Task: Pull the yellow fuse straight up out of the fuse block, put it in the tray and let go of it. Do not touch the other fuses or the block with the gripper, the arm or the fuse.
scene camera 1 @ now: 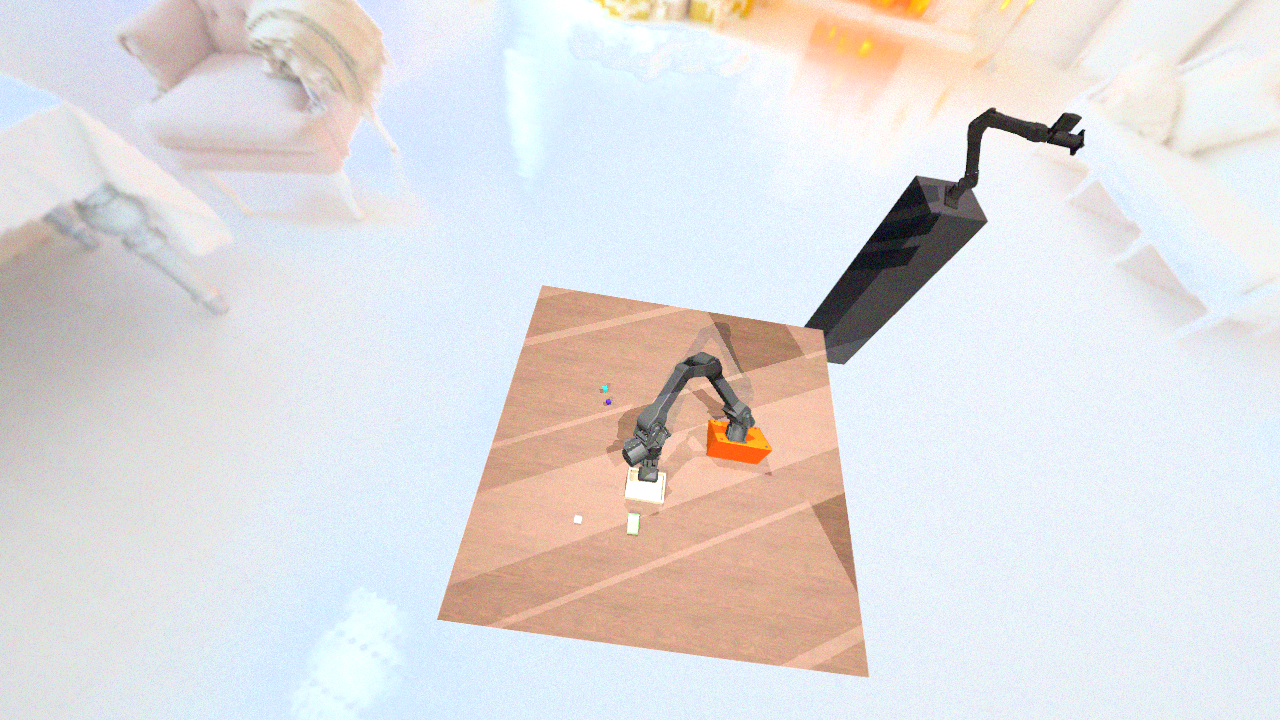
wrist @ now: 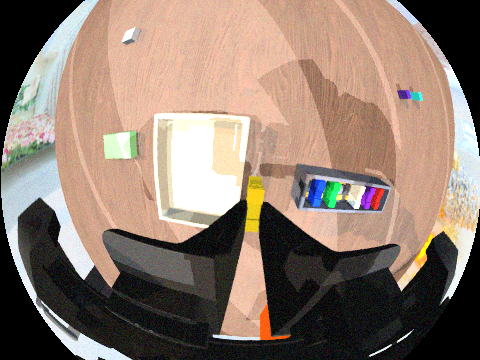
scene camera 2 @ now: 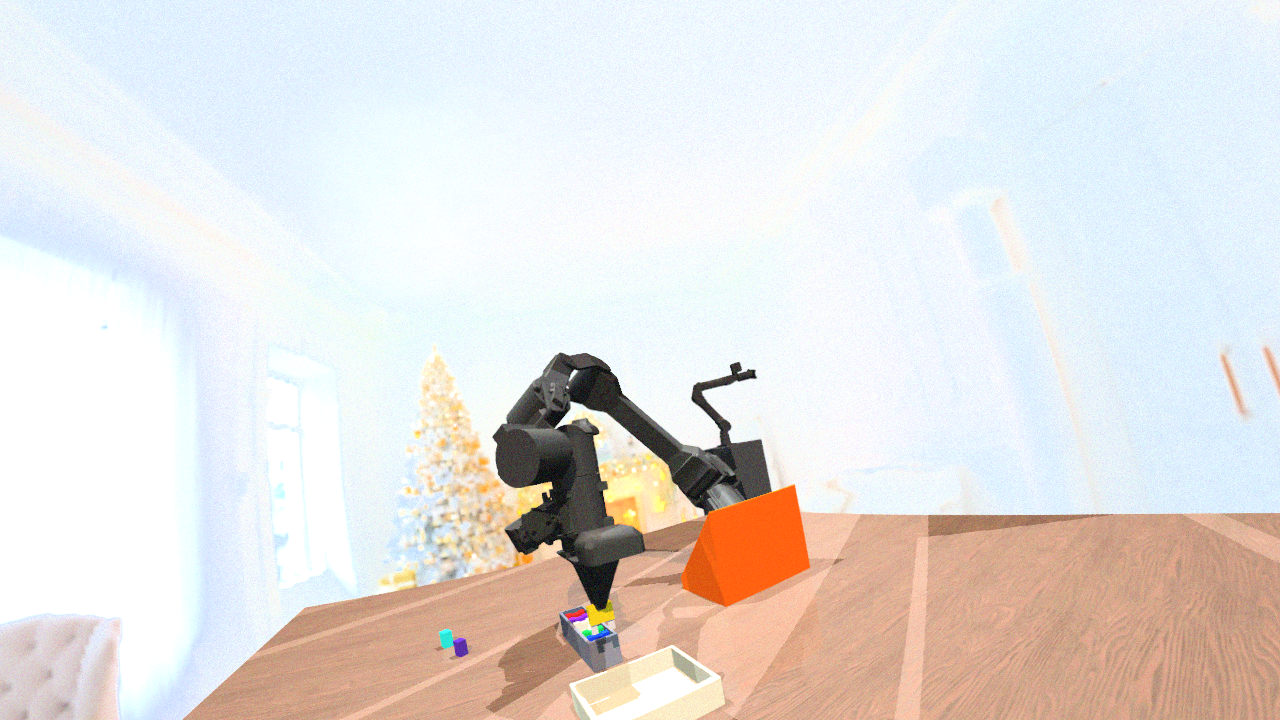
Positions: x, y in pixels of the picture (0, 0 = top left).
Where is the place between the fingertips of my gripper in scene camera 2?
599, 608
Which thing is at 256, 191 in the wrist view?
A yellow fuse.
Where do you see a cream tray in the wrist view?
199, 159
